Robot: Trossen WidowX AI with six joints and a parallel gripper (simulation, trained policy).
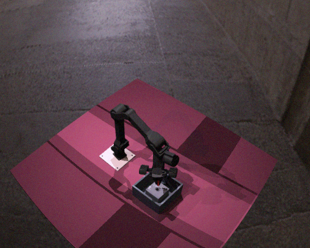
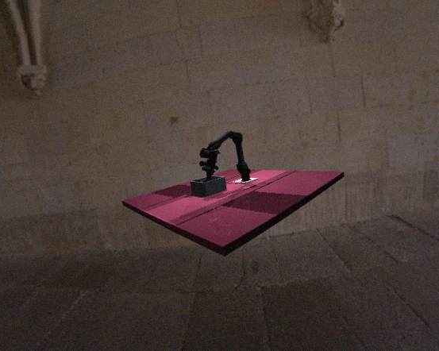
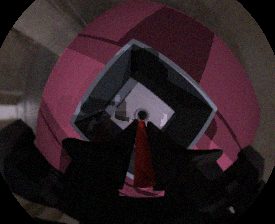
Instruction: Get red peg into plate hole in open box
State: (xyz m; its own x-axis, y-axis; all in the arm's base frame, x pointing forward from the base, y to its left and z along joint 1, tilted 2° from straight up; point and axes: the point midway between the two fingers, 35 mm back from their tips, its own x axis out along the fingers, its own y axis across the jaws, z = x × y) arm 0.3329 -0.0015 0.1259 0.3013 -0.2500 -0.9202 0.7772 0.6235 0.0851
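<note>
Right now the red peg is 1 cm behind my gripper tip, 1 cm to the left of it and 3 cm above it. Also, from my gripper tip: grey box: 1 cm ahead, 7 cm below; then grey plate: 1 cm ahead, 5 cm below.
</note>
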